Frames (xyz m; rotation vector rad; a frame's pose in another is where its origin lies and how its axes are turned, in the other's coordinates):
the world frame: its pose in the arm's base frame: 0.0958 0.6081 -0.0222 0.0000 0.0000 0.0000
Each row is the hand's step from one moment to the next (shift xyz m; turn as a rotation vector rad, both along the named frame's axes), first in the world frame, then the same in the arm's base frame.
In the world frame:
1: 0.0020 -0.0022 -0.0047 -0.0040 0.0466 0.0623
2: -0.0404 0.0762 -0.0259 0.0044 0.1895 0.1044
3: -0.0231 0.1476 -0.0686 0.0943 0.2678 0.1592
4: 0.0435 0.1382 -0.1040 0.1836 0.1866 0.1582
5: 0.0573 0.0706 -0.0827 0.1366 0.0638 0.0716
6: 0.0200 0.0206 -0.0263 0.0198 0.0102 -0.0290
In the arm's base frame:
1: 0.0020 -0.0022 -0.0047 -0.0040 0.0466 0.0623
2: -0.0404 0.0762 -0.0259 0.0044 0.1895 0.1044
3: -0.0231 0.1476 -0.0686 0.0943 0.2678 0.1592
4: 0.0435 0.1382 -0.1040 0.1836 0.1866 0.1582
5: 0.0573 0.0706 -0.0827 0.1366 0.0638 0.0716
6: 0.0200 0.0206 -0.0263 0.0198 0.0102 -0.0290

